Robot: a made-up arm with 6 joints. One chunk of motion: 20 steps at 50 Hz.
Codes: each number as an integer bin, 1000 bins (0 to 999) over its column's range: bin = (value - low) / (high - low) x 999, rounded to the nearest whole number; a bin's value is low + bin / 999 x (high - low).
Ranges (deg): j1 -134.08..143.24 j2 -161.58..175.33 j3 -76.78..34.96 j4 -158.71..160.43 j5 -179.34..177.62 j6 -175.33..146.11
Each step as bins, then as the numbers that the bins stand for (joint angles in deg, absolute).
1 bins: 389 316 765 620 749 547
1 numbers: -26.09 -55.01 8.79 39.35 88.29 0.67
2 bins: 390 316 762 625 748 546
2 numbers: -25.82 -55.01 8.45 40.95 87.93 0.35
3 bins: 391 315 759 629 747 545
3 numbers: -25.54 -55.35 8.12 42.23 87.58 0.03
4 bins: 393 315 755 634 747 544
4 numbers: -24.98 -55.35 7.67 43.83 87.58 -0.29
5 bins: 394 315 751 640 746 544
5 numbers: -24.71 -55.35 7.22 45.74 87.22 -0.29
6 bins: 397 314 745 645 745 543
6 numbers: -23.87 -55.68 6.55 47.34 86.86 -0.61
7 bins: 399 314 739 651 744 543
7 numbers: -23.32 -55.68 5.88 49.26 86.50 -0.61
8 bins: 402 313 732 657 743 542
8 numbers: -22.49 -56.02 5.10 51.17 86.15 -0.94
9 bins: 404 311 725 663 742 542
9 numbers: -21.93 -56.70 4.31 53.09 85.79 -0.94
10 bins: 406 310 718 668 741 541
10 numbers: -21.38 -57.03 3.53 54.69 85.43 -1.26
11 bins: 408 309 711 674 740 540
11 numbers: -20.82 -57.37 2.75 56.61 85.07 -1.58
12 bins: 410 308 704 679 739 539
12 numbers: -20.26 -57.71 1.96 58.20 84.72 -1.90
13 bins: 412 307 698 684 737 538
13 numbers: -19.71 -58.05 1.29 59.80 84.00 -2.22
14 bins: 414 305 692 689 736 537
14 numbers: -19.15 -58.72 0.62 61.40 83.65 -2.54
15 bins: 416 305 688 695 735 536
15 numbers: -18.60 -58.72 0.17 63.31 83.29 -2.87
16 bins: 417 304 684 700 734 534
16 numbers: -18.32 -59.06 -0.27 64.91 82.93 -3.51
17 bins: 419 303 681 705 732 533
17 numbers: -17.77 -59.39 -0.61 66.51 82.22 -3.83
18 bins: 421 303 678 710 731 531
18 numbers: -17.21 -59.39 -0.94 68.11 81.86 -4.47
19 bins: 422 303 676 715 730 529
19 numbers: -16.93 -59.39 -1.17 69.70 81.50 -5.12
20 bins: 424 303 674 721 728 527
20 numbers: -16.38 -59.39 -1.39 71.62 80.79 -5.76
